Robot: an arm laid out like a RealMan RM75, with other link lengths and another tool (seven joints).
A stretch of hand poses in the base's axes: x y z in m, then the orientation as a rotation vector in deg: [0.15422, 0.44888, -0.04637, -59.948, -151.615, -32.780]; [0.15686, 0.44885, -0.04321, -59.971, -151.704, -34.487]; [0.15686, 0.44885, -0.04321, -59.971, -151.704, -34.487]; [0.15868, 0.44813, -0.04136, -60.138, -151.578, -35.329]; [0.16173, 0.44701, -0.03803, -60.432, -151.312, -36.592]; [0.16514, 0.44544, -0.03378, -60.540, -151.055, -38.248]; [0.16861, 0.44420, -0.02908, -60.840, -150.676, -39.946]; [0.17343, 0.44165, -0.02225, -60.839, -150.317, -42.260]
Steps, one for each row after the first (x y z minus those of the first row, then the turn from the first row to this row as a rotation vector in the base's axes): [0.00264, -0.00003, 0.00316, 0.897, -0.785, -0.210]; [0.00264, -0.00003, 0.00316, 0.897, -0.785, -0.210]; [0.00446, -0.00075, 0.00501, 1.380, -1.060, -0.434]; [0.00751, -0.00187, 0.00834, 2.124, -1.421, -0.808]; [0.01092, -0.00344, 0.01259, 3.111, -1.938, -1.104]; [0.01439, -0.00468, 0.01729, 4.126, -2.418, -1.548]; [0.01921, -0.00723, 0.02412, 5.513, -3.156, -1.865]
